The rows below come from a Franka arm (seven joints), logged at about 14 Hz.
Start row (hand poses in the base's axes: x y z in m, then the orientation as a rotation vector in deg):
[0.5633 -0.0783 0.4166 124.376 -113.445 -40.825]
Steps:
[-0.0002 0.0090 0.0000 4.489 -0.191 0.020]
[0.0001 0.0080 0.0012 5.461 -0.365 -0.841]
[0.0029 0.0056 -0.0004 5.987 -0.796 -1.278]
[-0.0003 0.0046 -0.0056 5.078 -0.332 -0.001]
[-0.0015 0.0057 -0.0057 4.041 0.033 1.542]
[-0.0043 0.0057 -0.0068 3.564 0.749 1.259]
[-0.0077 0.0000 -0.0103 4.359 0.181 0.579]
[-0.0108 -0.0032 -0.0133 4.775 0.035 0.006]
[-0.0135 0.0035 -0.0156 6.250 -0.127 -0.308]
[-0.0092 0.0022 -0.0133 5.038 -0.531 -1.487]
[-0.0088 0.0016 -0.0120 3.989 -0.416 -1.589]
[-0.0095 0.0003 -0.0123 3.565 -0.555 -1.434]
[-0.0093 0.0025 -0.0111 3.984 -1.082 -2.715]
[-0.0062 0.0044 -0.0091 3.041 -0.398 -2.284]
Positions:
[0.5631 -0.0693 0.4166 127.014 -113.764 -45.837]
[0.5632 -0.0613 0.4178 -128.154 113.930 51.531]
[0.5661 -0.0557 0.4174 -123.491 109.403 54.948]
[0.5658 -0.0511 0.4118 -120.698 104.737 58.216]
[0.5643 -0.0454 0.4061 -120.066 99.812 61.376]
[0.5600 -0.0397 0.3993 -119.156 95.858 64.894]
[0.5523 -0.0397 0.3890 -117.070 91.490 67.848]
[0.5415 -0.0429 0.3757 -114.092 87.161 70.486]
[0.5280 -0.0394 0.3601 -109.840 81.691 73.339]
[0.5188 -0.0372 0.3468 -105.364 78.059 74.387]
[0.5100 -0.0356 0.3348 -101.450 75.499 74.899]
[0.5005 -0.0353 0.3225 -98.030 73.122 75.077]
[0.4912 -0.0328 0.3114 -93.497 70.973 74.097]
[0.4850 -0.0284 0.3023 -89.694 69.709 73.582]

